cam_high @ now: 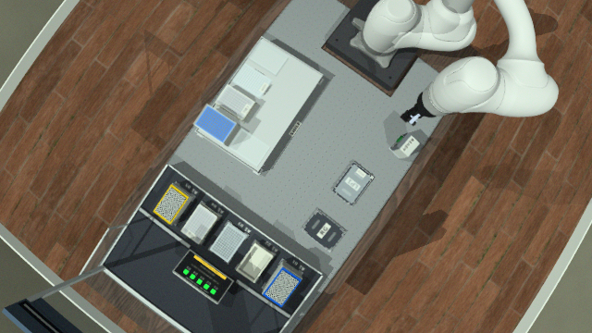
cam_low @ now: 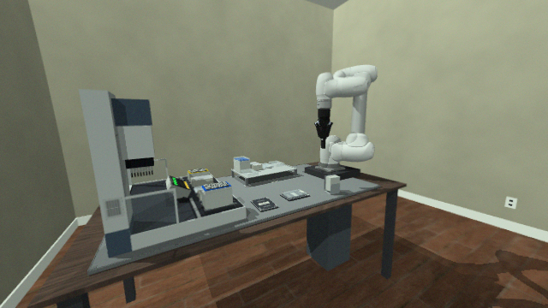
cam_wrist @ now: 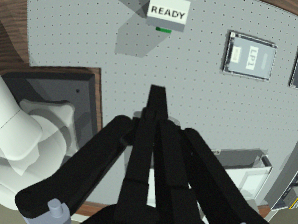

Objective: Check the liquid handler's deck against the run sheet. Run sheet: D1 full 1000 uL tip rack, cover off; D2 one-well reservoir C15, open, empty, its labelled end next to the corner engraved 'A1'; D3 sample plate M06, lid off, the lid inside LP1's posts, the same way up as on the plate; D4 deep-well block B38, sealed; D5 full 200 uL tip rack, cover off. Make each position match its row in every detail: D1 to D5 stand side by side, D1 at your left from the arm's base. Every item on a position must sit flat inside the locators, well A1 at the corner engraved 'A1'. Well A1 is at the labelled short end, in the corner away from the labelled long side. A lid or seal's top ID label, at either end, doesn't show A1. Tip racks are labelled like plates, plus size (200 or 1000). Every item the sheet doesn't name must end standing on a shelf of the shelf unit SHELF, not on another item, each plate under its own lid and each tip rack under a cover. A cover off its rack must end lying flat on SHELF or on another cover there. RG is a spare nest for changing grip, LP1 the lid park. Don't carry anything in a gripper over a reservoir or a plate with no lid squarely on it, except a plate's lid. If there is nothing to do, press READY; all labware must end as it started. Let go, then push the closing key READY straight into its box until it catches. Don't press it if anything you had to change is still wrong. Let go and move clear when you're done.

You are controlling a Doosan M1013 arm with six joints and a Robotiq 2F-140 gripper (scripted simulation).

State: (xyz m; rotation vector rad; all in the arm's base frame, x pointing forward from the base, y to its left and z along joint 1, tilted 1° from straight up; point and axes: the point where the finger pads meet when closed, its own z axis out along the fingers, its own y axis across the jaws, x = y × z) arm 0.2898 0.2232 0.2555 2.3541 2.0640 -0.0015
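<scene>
My hand is 230 mm above the ready box, 80 mm to the right of it and 10 mm short of it. Round my hand: shelf unit 450 mm to the right, 240 mm below, 200 mm ahead; clear lid 280 mm below, 240 mm ahead, 20 mm to the left; RG nest 460 mm ahead, 290 mm below, 40 mm to the left.
</scene>
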